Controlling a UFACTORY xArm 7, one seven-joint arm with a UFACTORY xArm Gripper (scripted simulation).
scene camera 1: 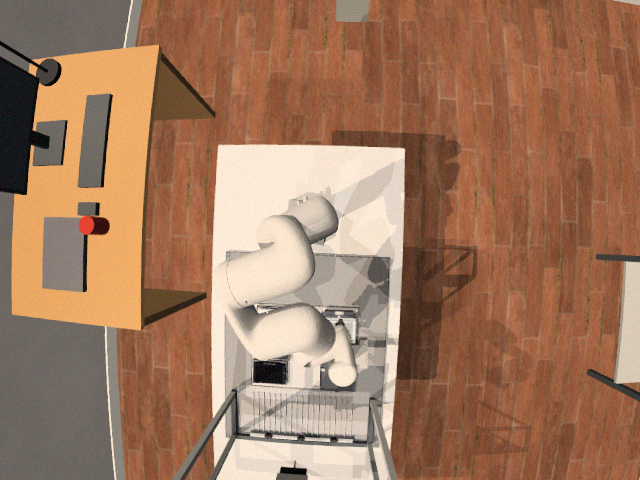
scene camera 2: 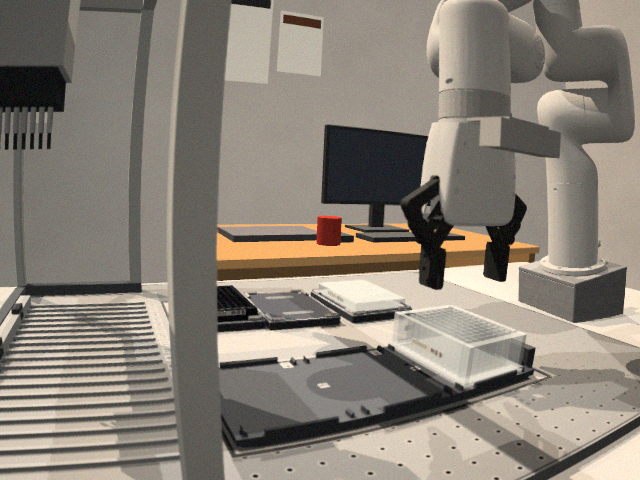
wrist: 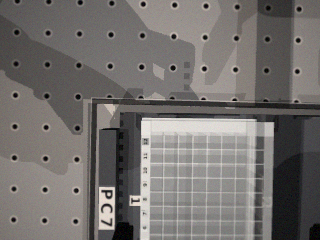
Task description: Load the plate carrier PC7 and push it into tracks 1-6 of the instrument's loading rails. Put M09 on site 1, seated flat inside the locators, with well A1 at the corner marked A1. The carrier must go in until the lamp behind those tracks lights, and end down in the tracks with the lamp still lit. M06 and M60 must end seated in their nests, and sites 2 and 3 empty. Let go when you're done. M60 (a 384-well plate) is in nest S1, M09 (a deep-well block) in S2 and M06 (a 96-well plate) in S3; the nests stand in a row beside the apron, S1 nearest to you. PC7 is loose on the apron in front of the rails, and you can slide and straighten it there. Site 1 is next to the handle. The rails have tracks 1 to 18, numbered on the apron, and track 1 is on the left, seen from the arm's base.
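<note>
Looking at the pictures, I find my gripper in them, and a dark plate carrier PC7 as well. They also show me a clear deep-well block M09 and a black plate.
</note>
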